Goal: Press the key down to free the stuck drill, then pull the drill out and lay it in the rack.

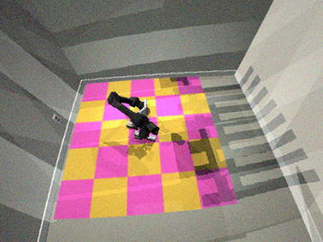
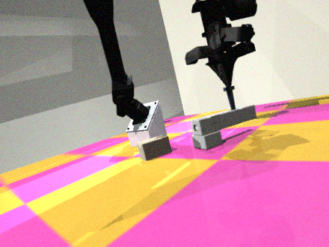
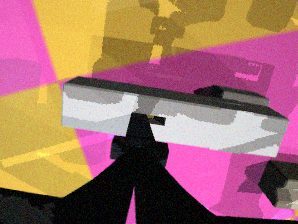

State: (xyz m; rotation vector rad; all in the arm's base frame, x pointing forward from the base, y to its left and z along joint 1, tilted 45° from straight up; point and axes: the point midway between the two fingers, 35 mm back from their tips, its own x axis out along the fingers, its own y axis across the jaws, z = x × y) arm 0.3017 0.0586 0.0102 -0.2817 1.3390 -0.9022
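My gripper tip is 2 cm past the drill, 5 cm to the left of it and 8 cm above it. From my gripper tip the other things lie so: dark key: 3 cm below; housing block: 2 cm behind, 3 cm to the right, 8 cm below; grey-brown block: 15 cm behind, 16 cm to the right, 11 cm below.
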